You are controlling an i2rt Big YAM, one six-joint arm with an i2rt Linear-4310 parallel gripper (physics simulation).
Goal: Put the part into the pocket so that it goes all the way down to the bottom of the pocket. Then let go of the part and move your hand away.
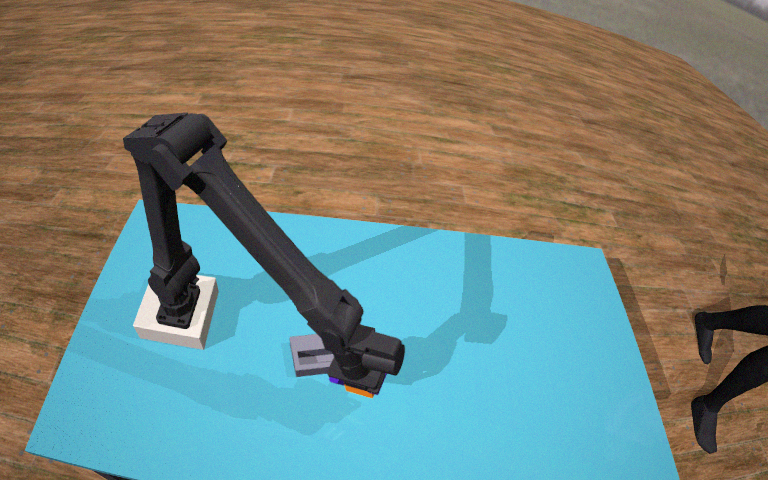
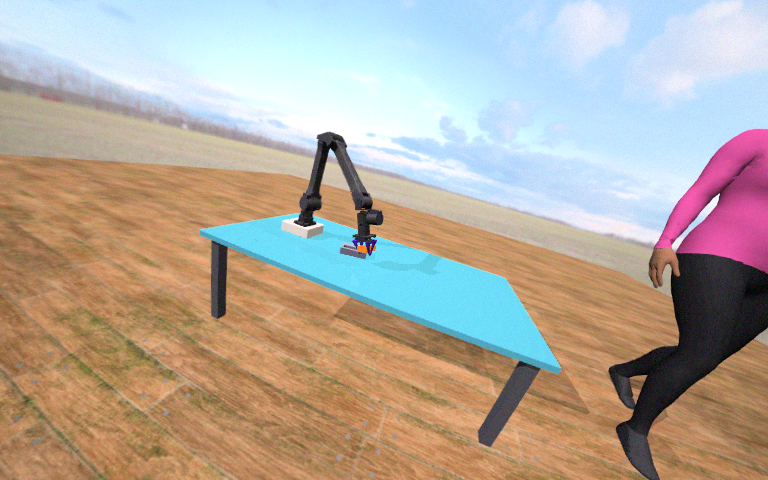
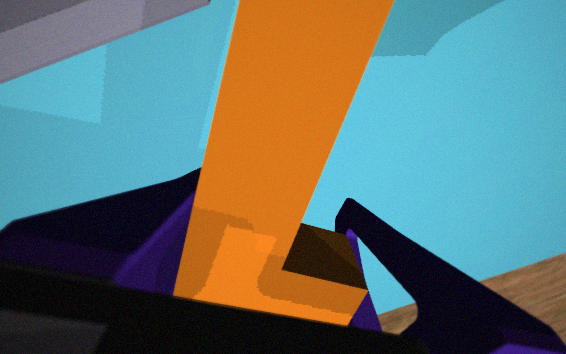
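Where they show: gripper, fingertip midpoint: (image 1: pixel 365 387) (image 2: pixel 365 254) (image 3: pixel 280 192); arm's base, origin of the base link: (image 1: pixel 179 306) (image 2: pixel 305 223).
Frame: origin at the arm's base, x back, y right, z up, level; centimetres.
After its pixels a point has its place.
My gripper (image 1: pixel 354 385) @[x -45.6, y 13.7, z -0.1 cm] (image 2: pixel 364 246) @[x -45.6, y 13.7, z -0.1 cm] (image 3: pixel 280 192) @[x -45.6, y 13.7, z -0.1 cm] is shut on the orange L-shaped part (image 1: pixel 360 391) @[x -44.5, y 16.1, z 2.9 cm] (image 2: pixel 361 249) @[x -43.8, y 15.7, z 2.5 cm] (image 3: pixel 283 114) @[x -44.8, y 8.7, z 3.3 cm]. It holds the part low over the blue table (image 1: pixel 503 361) @[x -80.6, y 1.5, z -5.7 cm] (image 2: pixel 425 289) @[x -78.4, y 15.6, z -5.7 cm] (image 3: pixel 428 133) @[x -58.7, y 15.0, z -5.7 cm]. The grey block with the pocket (image 1: pixel 298 362) @[x -30.8, y 8.4, z -2.1 cm] (image 2: pixel 350 251) @[x -35.8, y 8.9, z -3.2 cm] (image 3: pixel 104 26) @[x -40.3, y 7.1, z -2.1 cm] lies on the table just to the left of the gripper. The part is beside the block, outside the pocket.
The arm's white base block (image 1: pixel 174 330) @[x -0.9, y 6.9, z 0.0 cm] (image 2: pixel 301 228) @[x -3.2, y 7.5, z -0.8 cm] stands at the table's left. A person in a pink top (image 2: pixel 676 289) walks on the wooden floor beyond the table's right end. The table's right edge (image 1: pixel 633 330) @[x -127.7, y -9.5, z -5.5 cm] is far from the gripper.
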